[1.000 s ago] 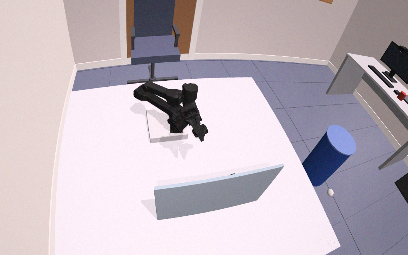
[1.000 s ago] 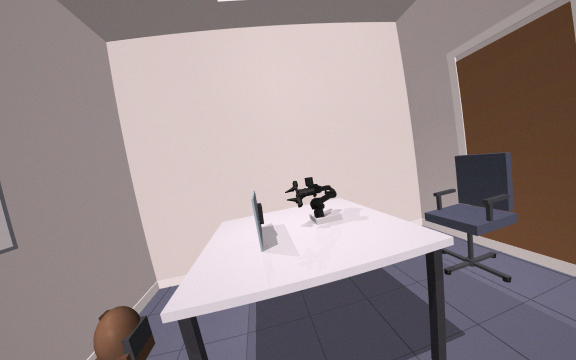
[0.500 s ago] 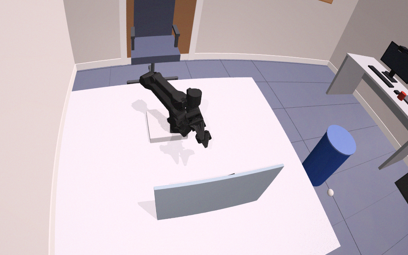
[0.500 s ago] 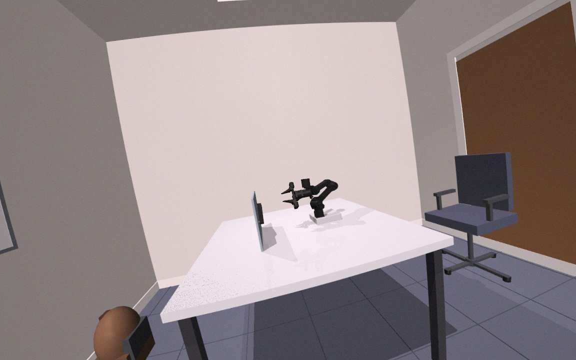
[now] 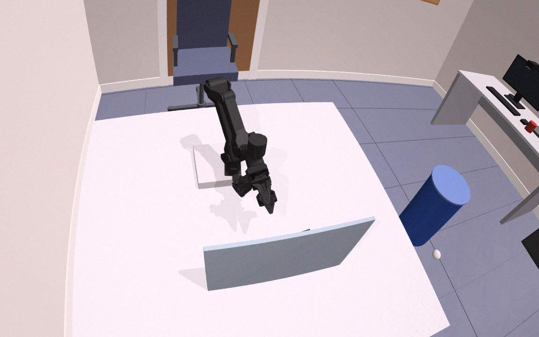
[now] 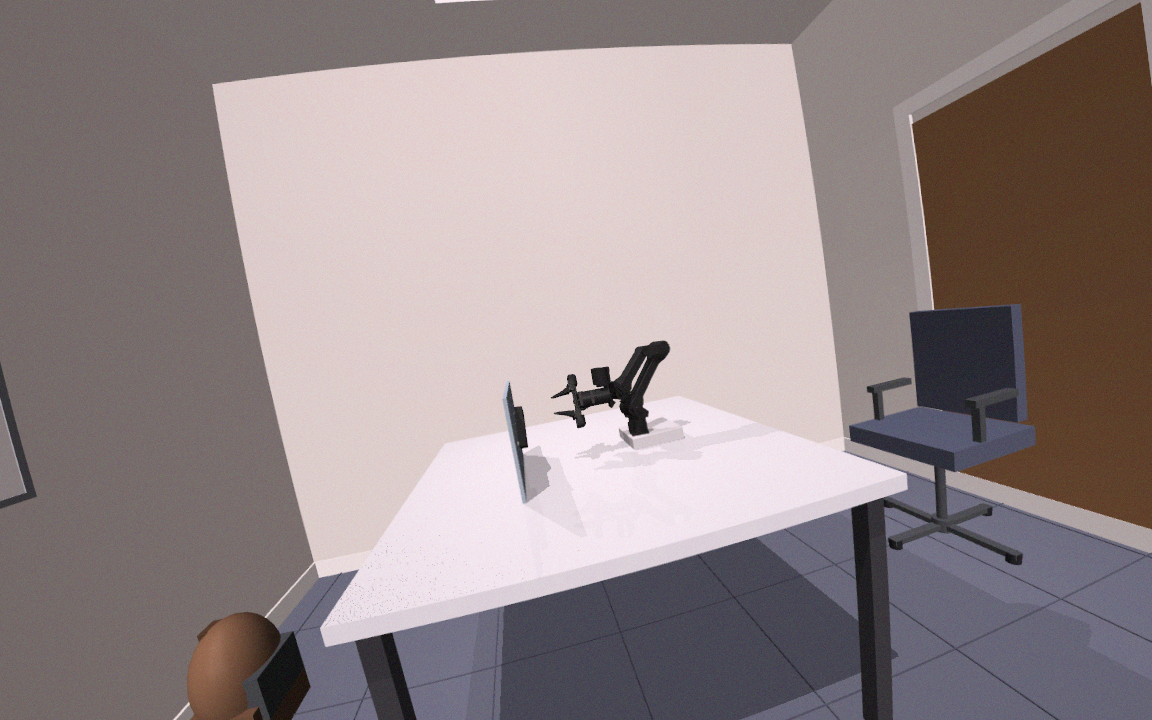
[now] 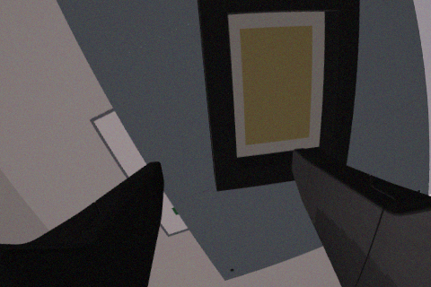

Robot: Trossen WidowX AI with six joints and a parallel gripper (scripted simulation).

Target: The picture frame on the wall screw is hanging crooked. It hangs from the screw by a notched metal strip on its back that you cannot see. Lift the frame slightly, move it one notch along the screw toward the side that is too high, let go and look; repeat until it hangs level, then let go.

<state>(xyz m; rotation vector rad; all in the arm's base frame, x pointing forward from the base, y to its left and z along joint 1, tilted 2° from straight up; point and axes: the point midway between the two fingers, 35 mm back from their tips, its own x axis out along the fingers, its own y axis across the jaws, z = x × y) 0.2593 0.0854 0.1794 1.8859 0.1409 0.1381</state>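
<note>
My gripper tip is 12 cm short of the picture frame, 4 cm to the right of it and 5 cm above it. Round my gripper tip: wall panel (13 cm ahead, 4 cm to the left, 6 cm below).
</note>
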